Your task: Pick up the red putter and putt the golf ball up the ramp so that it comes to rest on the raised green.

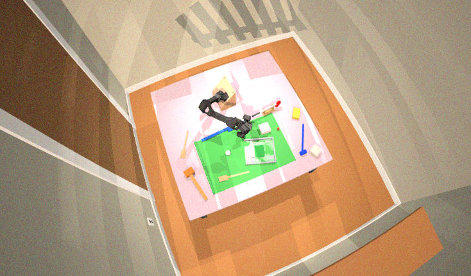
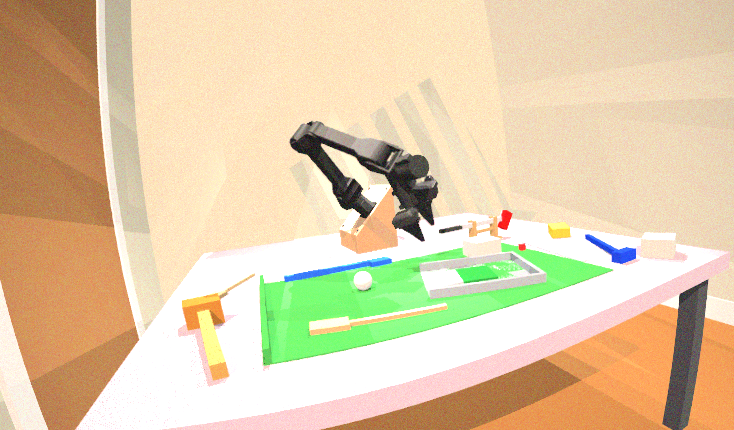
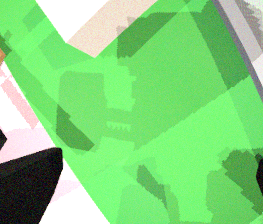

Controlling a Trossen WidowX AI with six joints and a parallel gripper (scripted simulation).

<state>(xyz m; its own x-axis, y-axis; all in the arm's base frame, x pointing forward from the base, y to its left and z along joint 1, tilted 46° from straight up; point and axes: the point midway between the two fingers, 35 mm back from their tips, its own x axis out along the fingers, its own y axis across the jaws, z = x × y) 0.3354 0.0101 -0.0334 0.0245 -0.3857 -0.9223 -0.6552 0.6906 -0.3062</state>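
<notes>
Right now my gripper tip is 100 mm past the wooden stand, 260 mm to the right of it and 50 mm above it. Round my gripper tip: white golf ball 100 mm ahead, 230 mm to the right, 60 mm below; green mat 140 mm ahead, 100 mm to the right, 80 mm below; yellow block 30 mm ahead, 470 mm to the left, 70 mm below.
</notes>
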